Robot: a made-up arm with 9 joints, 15 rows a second.
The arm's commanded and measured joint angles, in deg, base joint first. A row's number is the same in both.
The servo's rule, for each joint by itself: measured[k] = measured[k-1] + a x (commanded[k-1-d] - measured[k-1]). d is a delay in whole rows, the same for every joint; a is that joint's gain. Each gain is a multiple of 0.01, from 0.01 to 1. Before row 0 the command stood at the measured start. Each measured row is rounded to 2 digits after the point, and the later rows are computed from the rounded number. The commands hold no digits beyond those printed.
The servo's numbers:
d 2
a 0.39 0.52 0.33 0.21 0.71 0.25 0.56 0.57 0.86
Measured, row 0:
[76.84 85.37 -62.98 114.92 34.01 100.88 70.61 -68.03 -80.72]
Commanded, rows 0 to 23:
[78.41 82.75 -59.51 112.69 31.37 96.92 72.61 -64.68 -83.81]
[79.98 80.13 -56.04 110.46 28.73 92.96 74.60 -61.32 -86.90]
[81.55 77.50 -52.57 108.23 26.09 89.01 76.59 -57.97 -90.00]
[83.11 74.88 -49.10 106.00 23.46 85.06 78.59 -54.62 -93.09]
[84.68 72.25 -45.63 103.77 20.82 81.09 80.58 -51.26 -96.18]
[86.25 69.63 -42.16 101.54 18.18 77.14 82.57 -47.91 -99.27]
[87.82 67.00 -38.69 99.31 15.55 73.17 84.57 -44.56 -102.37]
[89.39 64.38 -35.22 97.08 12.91 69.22 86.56 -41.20 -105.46]
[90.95 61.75 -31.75 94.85 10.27 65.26 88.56 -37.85 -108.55]
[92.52 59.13 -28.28 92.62 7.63 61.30 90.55 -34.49 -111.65]
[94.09 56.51 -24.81 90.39 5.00 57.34 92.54 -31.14 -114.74]
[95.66 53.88 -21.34 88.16 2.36 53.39 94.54 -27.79 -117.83]
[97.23 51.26 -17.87 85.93 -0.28 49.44 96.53 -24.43 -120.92]
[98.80 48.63 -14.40 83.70 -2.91 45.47 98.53 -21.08 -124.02]
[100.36 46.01 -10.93 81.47 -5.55 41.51 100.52 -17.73 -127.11]
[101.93 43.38 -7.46 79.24 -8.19 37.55 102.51 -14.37 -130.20]
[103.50 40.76 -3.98 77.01 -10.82 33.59 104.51 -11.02 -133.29]
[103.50 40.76 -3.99 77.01 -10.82 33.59 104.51 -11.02 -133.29]
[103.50 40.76 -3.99 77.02 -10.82 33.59 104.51 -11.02 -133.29]
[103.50 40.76 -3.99 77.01 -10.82 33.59 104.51 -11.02 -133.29]
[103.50 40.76 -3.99 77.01 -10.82 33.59 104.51 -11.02 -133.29]
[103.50 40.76 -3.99 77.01 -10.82 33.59 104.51 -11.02 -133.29]
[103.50 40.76 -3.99 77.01 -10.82 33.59 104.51 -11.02 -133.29]
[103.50 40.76 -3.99 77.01 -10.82 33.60 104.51 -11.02 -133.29]
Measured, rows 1 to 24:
[76.84 85.37 -62.98 114.92 34.01 100.88 70.61 -68.03 -80.72]
[76.84 85.37 -62.98 114.92 34.01 100.88 70.61 -68.03 -80.72]
[77.45 84.01 -61.83 114.45 32.14 99.89 71.73 -66.12 -83.38]
[78.44 81.99 -59.92 113.61 29.72 98.16 73.34 -63.38 -86.41]
[79.65 79.66 -57.49 112.48 27.14 95.87 75.16 -60.30 -89.50]
[81.00 77.17 -54.72 111.12 24.53 93.17 77.08 -57.06 -92.59]
[82.44 74.61 -51.72 109.58 21.90 90.15 79.04 -53.75 -95.68]
[83.93 72.02 -48.57 107.89 19.26 86.90 81.02 -50.42 -98.77]
[85.45 69.41 -45.31 106.09 16.63 83.47 83.01 -47.08 -101.87]
[86.99 66.79 -41.98 104.20 13.99 79.91 85.00 -43.73 -104.96]
[88.53 64.17 -38.60 102.24 11.35 76.25 86.99 -40.38 -108.05]
[90.09 61.55 -35.19 100.22 8.71 72.51 88.98 -37.02 -111.15]
[91.65 58.93 -31.76 98.16 6.08 68.72 90.97 -33.67 -114.24]
[93.21 56.30 -28.32 96.06 3.44 64.89 92.97 -30.32 -117.33]
[94.78 53.68 -24.87 93.93 0.80 61.03 94.96 -26.96 -120.42]
[96.35 51.05 -21.41 91.78 -1.83 57.14 96.96 -23.61 -123.52]
[97.91 48.43 -17.95 89.61 -4.47 53.23 98.95 -20.26 -126.61]
[99.48 45.80 -14.49 87.43 -7.11 49.31 100.94 -16.90 -129.70]
[101.05 43.18 -11.02 85.24 -9.74 45.38 102.94 -13.55 -132.79]
[102.01 41.92 -8.70 83.51 -10.51 42.43 103.82 -12.11 -133.22]
[102.59 41.32 -7.15 82.15 -10.73 40.22 104.21 -11.49 -133.28]
[102.94 41.03 -6.11 81.07 -10.79 38.56 104.38 -11.22 -133.29]
[103.16 40.89 -5.41 80.22 -10.81 37.32 104.45 -11.11 -133.29]
[103.29 40.82 -4.94 79.55 -10.82 36.39 104.48 -11.06 -133.29]

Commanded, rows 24 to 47:
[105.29 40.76 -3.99 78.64 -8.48 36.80 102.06 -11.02 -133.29]
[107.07 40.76 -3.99 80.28 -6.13 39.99 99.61 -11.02 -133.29]
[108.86 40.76 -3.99 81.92 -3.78 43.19 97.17 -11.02 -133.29]
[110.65 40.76 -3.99 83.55 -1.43 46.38 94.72 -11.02 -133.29]
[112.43 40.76 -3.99 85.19 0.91 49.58 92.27 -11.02 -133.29]
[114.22 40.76 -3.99 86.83 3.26 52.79 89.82 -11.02 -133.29]
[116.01 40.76 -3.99 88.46 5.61 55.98 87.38 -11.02 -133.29]
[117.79 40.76 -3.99 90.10 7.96 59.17 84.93 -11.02 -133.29]
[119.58 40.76 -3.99 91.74 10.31 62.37 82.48 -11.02 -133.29]
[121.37 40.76 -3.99 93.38 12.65 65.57 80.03 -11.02 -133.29]
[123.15 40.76 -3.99 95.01 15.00 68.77 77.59 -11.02 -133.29]
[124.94 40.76 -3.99 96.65 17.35 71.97 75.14 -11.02 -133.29]
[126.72 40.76 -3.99 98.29 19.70 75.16 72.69 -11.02 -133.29]
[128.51 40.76 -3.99 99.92 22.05 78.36 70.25 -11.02 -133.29]
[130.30 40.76 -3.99 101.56 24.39 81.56 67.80 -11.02 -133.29]
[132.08 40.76 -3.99 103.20 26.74 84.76 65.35 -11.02 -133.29]
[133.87 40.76 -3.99 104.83 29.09 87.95 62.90 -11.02 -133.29]
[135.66 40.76 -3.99 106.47 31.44 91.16 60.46 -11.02 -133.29]
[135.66 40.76 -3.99 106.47 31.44 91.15 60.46 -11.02 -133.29]
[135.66 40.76 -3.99 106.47 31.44 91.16 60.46 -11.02 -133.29]
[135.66 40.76 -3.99 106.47 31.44 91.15 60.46 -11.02 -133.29]
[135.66 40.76 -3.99 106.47 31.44 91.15 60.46 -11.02 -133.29]
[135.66 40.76 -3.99 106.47 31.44 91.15 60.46 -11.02 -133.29]
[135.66 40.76 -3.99 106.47 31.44 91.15 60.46 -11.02 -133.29]
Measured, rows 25 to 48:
[103.37 40.79 -4.63 79.02 -10.82 35.69 104.50 -11.04 -133.29]
[103.42 40.77 -4.42 78.60 -10.82 35.17 104.51 -11.03 -133.29]
[104.15 40.76 -4.28 78.61 -9.16 35.58 103.14 -11.02 -133.29]
[105.29 40.76 -4.18 78.96 -7.01 36.68 101.16 -11.02 -133.29]
[106.68 40.76 -4.12 79.58 -4.72 38.31 98.93 -11.02 -133.29]
[108.23 40.76 -4.08 80.41 -2.38 40.33 96.57 -11.02 -133.29]
[109.87 40.76 -4.05 81.41 -0.04 42.64 94.16 -11.02 -133.29]
[111.57 40.76 -4.03 82.55 2.30 45.18 91.73 -11.02 -133.29]
[113.30 40.76 -4.02 83.79 4.65 47.88 89.29 -11.02 -133.29]
[115.05 40.76 -4.01 85.12 7.00 50.70 86.85 -11.02 -133.29]
[116.82 40.76 -4.00 86.51 9.35 53.62 84.40 -11.02 -133.29]
[118.59 40.76 -4.00 87.95 11.69 56.61 81.95 -11.02 -133.29]
[120.37 40.76 -4.00 89.43 14.04 59.65 79.51 -11.02 -133.29]
[122.15 40.76 -4.00 90.95 16.39 62.73 77.06 -11.02 -133.29]
[123.93 40.76 -4.00 92.49 18.74 65.84 74.61 -11.02 -133.29]
[125.72 40.76 -4.00 94.05 21.09 68.97 72.17 -11.02 -133.29]
[127.51 40.76 -4.00 95.63 23.43 72.12 69.72 -11.02 -133.29]
[129.29 40.76 -4.00 97.22 25.78 75.28 67.27 -11.02 -133.29]
[131.08 40.76 -4.00 98.82 28.13 78.45 64.82 -11.02 -133.29]
[132.87 40.76 -4.00 100.43 30.48 81.63 62.38 -11.02 -133.29]
[133.96 40.76 -4.00 101.70 31.16 84.01 61.30 -11.02 -133.29]
[134.62 40.76 -4.00 102.70 31.36 85.80 60.83 -11.02 -133.29]
[135.03 40.76 -4.00 103.49 31.42 87.14 60.62 -11.02 -133.29]
[135.28 40.76 -4.00 104.12 31.43 88.14 60.53 -11.02 -133.29]

